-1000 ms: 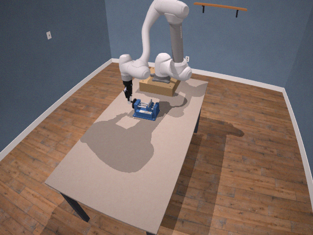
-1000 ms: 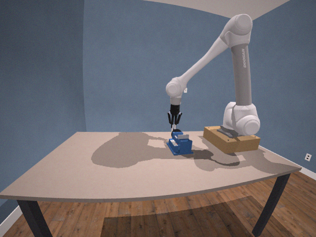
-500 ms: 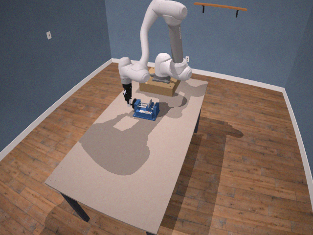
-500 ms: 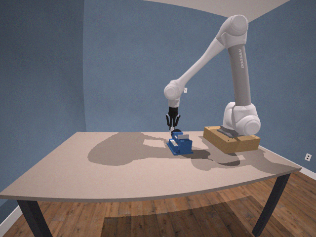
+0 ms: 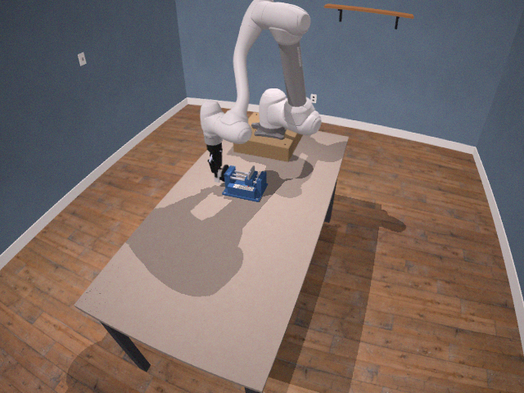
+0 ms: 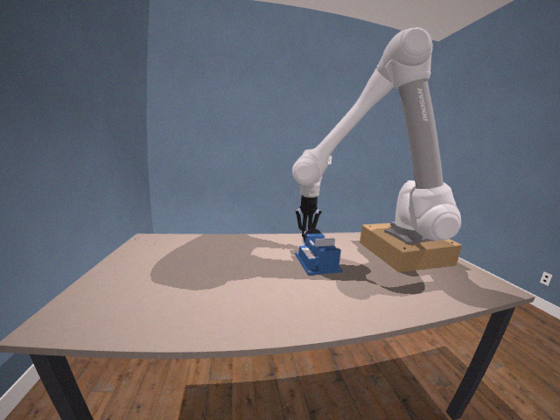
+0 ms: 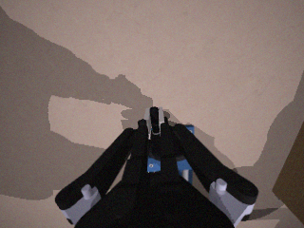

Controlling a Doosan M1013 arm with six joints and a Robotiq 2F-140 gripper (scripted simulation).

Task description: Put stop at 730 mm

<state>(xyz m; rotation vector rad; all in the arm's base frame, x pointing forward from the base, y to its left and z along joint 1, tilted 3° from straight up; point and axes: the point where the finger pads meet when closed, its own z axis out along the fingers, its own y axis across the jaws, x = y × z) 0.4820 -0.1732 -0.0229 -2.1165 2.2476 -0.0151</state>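
Now: the black handwheel 20 mm to the left of my hand and 10 mm below it. Also, from my hand: grey stop block 180 mm to the left, 20 mm above.
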